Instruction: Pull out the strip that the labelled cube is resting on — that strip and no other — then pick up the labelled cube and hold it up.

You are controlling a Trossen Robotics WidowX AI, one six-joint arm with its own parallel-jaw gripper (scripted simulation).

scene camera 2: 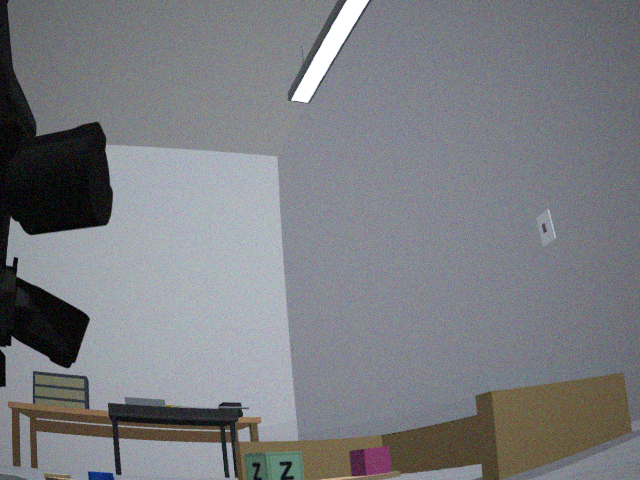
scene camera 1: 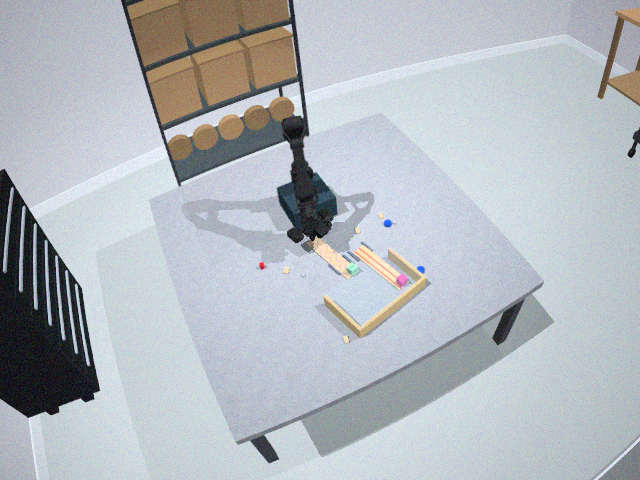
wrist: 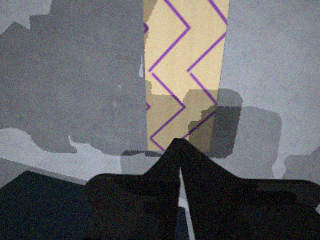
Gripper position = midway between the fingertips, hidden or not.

In view: the gripper (wrist: 178, 142) and a zigzag strip (wrist: 183, 54).
Scene camera 2 does not show the zigzag strip: it is out of frame.
